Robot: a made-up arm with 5 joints. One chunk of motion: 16 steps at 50 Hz.
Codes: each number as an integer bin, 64 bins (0 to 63) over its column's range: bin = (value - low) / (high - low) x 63, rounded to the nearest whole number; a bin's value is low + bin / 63 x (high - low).
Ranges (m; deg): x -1.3..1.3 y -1.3..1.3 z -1.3..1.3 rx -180..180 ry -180..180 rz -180..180
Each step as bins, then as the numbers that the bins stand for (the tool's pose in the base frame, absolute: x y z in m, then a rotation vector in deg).
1 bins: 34 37 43 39 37 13
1 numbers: 0.1032 0.2270 0.4746 42.86 31.43 -105.71
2 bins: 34 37 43 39 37 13
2 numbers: 0.1032 0.2270 0.4746 42.86 31.43 -105.71
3 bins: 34 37 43 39 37 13
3 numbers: 0.1032 0.2270 0.4746 42.86 31.43 -105.71
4 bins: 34 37 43 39 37 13
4 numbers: 0.1032 0.2270 0.4746 42.86 31.43 -105.71
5 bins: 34 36 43 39 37 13
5 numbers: 0.1032 0.1857 0.4746 42.86 31.43 -105.71
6 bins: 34 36 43 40 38 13
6 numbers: 0.1032 0.1857 0.4746 48.57 37.14 -105.71
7 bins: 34 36 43 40 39 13
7 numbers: 0.1032 0.1857 0.4746 48.57 42.86 -105.71
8 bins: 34 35 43 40 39 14
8 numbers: 0.1032 0.1444 0.4746 48.57 42.86 -100.00
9 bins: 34 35 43 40 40 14
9 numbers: 0.1032 0.1444 0.4746 48.57 48.57 -100.00
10 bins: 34 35 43 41 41 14
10 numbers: 0.1032 0.1444 0.4746 54.29 54.29 -100.00
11 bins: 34 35 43 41 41 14
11 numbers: 0.1032 0.1444 0.4746 54.29 54.29 -100.00
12 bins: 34 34 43 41 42 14
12 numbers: 0.1032 0.1032 0.4746 54.29 60.00 -100.00
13 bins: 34 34 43 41 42 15
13 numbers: 0.1032 0.1032 0.4746 54.29 60.00 -94.29
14 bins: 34 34 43 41 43 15
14 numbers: 0.1032 0.1032 0.4746 54.29 65.71 -94.29
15 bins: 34 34 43 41 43 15
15 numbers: 0.1032 0.1032 0.4746 54.29 65.71 -94.29
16 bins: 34 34 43 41 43 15
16 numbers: 0.1032 0.1032 0.4746 54.29 65.71 -94.29
